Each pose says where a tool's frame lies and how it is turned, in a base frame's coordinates. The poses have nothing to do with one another.
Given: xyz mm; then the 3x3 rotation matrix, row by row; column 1 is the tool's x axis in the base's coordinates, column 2 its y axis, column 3 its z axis. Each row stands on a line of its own.
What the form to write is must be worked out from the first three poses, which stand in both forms.
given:
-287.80 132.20 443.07
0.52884 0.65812 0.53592
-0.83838 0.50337 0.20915
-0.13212 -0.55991 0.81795
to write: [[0.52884 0.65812 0.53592 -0.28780], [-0.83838 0.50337 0.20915 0.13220], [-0.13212 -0.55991 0.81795 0.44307], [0 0 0 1]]
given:
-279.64 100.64 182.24
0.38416 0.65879 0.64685
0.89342 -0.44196 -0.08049
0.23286 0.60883 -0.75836
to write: [[0.38416 0.65879 0.64685 -0.27964], [0.89342 -0.44196 -0.08049 0.10064], [0.23286 0.60883 -0.75836 0.18224], [0 0 0 1]]
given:
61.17 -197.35 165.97
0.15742 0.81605 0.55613
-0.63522 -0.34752 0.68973
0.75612 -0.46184 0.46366
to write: [[0.15742 0.81605 0.55613 0.06117], [-0.63522 -0.34752 0.68973 -0.19735], [0.75612 -0.46184 0.46366 0.16597], [0 0 0 1]]
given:
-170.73 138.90 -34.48
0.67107 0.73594 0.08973
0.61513 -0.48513 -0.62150
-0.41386 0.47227 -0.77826
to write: [[0.67107 0.73594 0.08973 -0.17073], [0.61513 -0.48513 -0.62150 0.13890], [-0.41386 0.47227 -0.77826 -0.03448], [0 0 0 1]]
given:
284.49 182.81 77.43
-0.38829 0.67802 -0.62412
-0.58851 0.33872 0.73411
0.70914 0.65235 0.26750
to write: [[-0.38829 0.67802 -0.62412 0.28449], [-0.58851 0.33872 0.73411 0.18281], [0.70914 0.65235 0.26750 0.07743], [0 0 0 1]]
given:
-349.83 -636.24 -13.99
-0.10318 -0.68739 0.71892
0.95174 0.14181 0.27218
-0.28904 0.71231 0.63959
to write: [[-0.10318 -0.68739 0.71892 -0.34983], [0.95174 0.14181 0.27218 -0.63624], [-0.28904 0.71231 0.63959 -0.01399], [0 0 0 1]]
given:
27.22 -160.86 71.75
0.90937 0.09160 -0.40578
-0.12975 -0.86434 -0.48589
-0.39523 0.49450 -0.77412
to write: [[0.90937 0.09160 -0.40578 0.02722], [-0.12975 -0.86434 -0.48589 -0.16086], [-0.39523 0.49450 -0.77412 0.07175], [0 0 0 1]]
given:
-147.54 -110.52 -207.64
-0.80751 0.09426 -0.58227
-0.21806 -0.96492 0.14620
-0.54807 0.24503 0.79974
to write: [[-0.80751 0.09426 -0.58227 -0.14754], [-0.21806 -0.96492 0.14620 -0.11052], [-0.54807 0.24503 0.79974 -0.20764], [0 0 0 1]]
